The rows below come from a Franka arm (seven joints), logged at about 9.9 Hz.
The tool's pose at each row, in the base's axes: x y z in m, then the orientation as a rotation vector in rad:
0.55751, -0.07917, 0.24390, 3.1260, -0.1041, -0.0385
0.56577, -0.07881, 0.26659, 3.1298, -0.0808, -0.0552
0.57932, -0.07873, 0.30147, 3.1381, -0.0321, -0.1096
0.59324, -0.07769, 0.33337, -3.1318, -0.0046, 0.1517
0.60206, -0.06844, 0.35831, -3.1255, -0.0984, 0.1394
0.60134, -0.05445, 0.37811, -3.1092, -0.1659, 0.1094
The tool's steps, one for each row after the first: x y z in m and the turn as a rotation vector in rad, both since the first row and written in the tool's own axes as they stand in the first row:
0.00767, -0.00058, -0.02289, 0.0028, -0.0106, -0.0151
0.02034, -0.00106, -0.05810, 0.0101, -0.0453, -0.0466
0.03338, -0.00256, -0.09035, 0.0165, -0.0723, -0.0702
0.04096, -0.01201, -0.11562, 0.0213, -0.0644, -0.1302
0.03883, -0.02563, -0.13557, 0.0360, -0.0458, -0.1739

